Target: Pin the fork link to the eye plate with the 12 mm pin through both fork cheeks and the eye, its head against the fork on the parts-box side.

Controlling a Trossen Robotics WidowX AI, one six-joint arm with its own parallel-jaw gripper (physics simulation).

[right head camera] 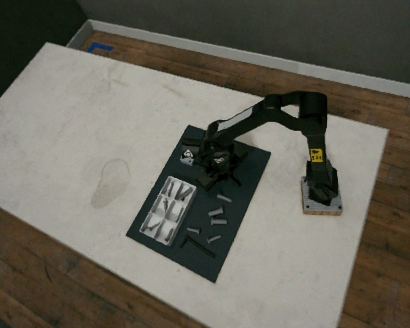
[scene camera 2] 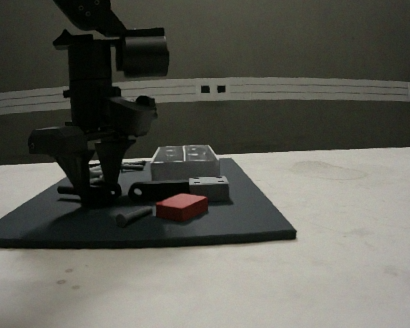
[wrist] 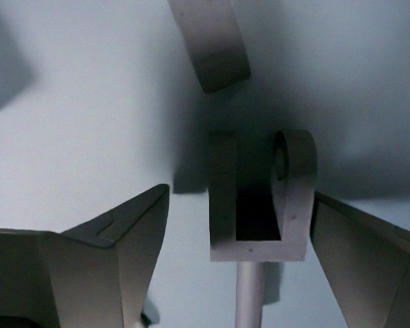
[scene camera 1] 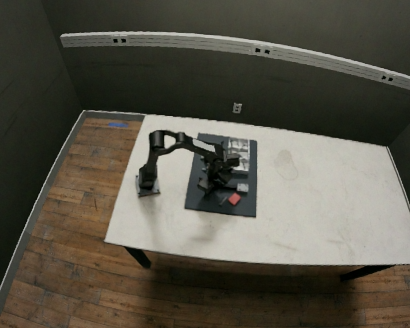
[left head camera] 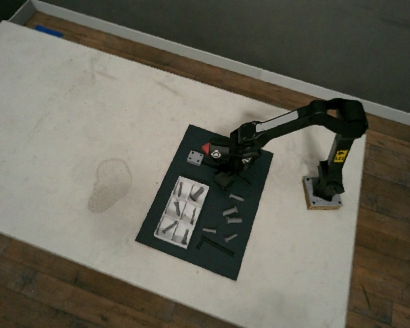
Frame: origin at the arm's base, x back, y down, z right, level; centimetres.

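Where they show: gripper, fingertip midpoint: (right head camera: pixel 224 176) (scene camera 2: pixel 99 196) (wrist: pixel 236 198) (scene camera 1: pixel 212 183) (left head camera: pixel 233 175); arm's base, origin of the base link: (right head camera: pixel 321 193) (scene camera 1: pixel 147 183) (left head camera: pixel 323 190).
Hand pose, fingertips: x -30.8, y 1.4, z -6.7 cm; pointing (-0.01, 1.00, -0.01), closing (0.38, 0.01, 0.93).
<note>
Things, the pixels of their centre, and the offset from my fingertips. Level surfaces: height alone.
- dark fork link, body centre: (wrist: pixel 252 247) (scene camera 2: pixel 86 191) (right head camera: pixel 229 177) (left head camera: pixel 238 177) dx +2.0, dy -0.7, dz +0.0 cm
- grey block, body centre: (scene camera 2: pixel 208 188) (left head camera: pixel 195 158) (right head camera: pixel 188 158) (scene camera 1: pixel 242 188) dx -14.9, dy -0.7, dz +0.6 cm
- grey headed pin, body centre: (scene camera 2: pixel 136 214) (scene camera 1: pixel 223 201) dx -6.6, dy -0.1, dz +8.5 cm
- red block, body centre: (scene camera 2: pixel 182 206) (scene camera 1: pixel 234 199) dx -11.6, dy -0.3, dz +6.8 cm
- white parts box, body centre: (scene camera 2: pixel 184 161) (left head camera: pixel 182 211) (right head camera: pixel 169 209) (scene camera 1: pixel 238 154) dx -11.1, dy -1.3, dz -18.9 cm
- black hex key, body centre: (scene camera 2: pixel 117 164) (right head camera: pixel 196 251) (left head camera: pixel 215 250) dx +3.4, dy +0.0, dz -26.3 cm
- dark mat, its level: dy +0.5 cm
My gripper (wrist: pixel 236 198) (scene camera 2: pixel 95 197) is open, pointing down low over the mat. The dark fork link (wrist: pixel 257 251) (scene camera 2: pixel 107 192) lies between its fingers, not clamped. In the wrist view the right fingertip is against or very near the right cheek; the left finger stands apart. The eye plate, a dark bar (scene camera 2: pixel 162 190) (wrist: pixel 215 50) with a holed end on a grey block (scene camera 2: pixel 210 190) (left head camera: pixel 195 158) (scene camera 1: pixel 242 187), is separate, its end beyond the fork's open side. A grey headed pin (scene camera 2: pixel 134 216) (scene camera 1: pixel 222 201) lies beside the red block; its diameter cannot be told. The arm hides the fork in the head views.
The red block (scene camera 2: pixel 181 207) (scene camera 1: pixel 234 199) lies near the eye plate. The white parts box (scene camera 2: pixel 175 171) (left head camera: pixel 170 243) holds pins in its compartments. Several loose pins (left head camera: pixel 230 211) (right head camera: pixel 218 222) and a black hex key (left head camera: pixel 217 246) (right head camera: pixel 200 248) lie on the dark mat (scene camera 2: pixel 250 225).
</note>
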